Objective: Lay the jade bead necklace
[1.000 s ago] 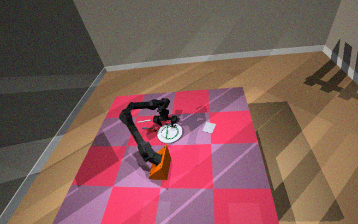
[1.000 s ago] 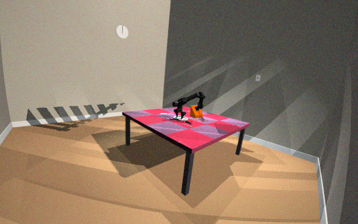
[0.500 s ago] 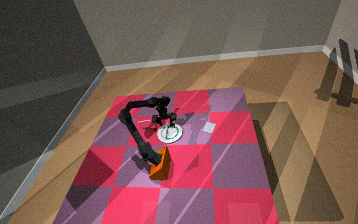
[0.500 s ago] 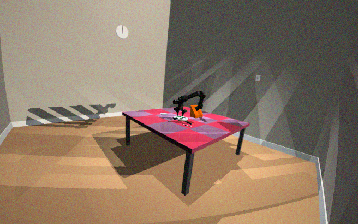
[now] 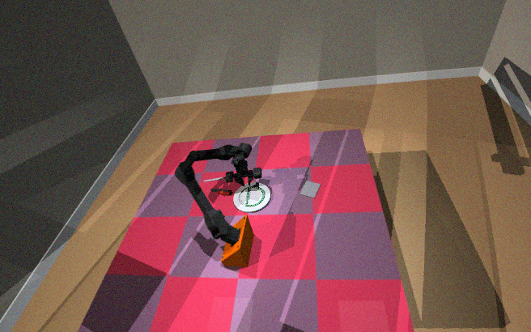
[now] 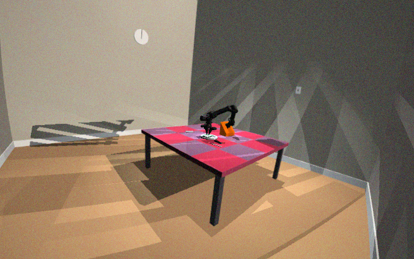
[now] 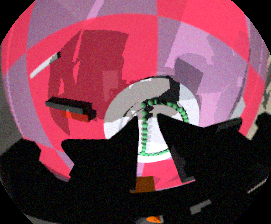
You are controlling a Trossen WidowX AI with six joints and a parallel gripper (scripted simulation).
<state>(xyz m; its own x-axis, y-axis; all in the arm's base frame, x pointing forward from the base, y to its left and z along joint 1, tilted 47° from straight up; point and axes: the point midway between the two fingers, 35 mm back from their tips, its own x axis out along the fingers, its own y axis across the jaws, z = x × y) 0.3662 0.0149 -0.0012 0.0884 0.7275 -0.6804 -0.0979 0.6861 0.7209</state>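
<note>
The round white bead board is 5 cm behind my gripper tip, 2 cm to the right of it and 3 cm below it. The rest, counted from my gripper tip: red-handled tool (15 cm to the left, 4 cm below); then flat grey pad (2 cm behind, 34 cm to the right, 4 cm below); then thin white rod (10 cm ahead, 22 cm to the left, 4 cm below).
</note>
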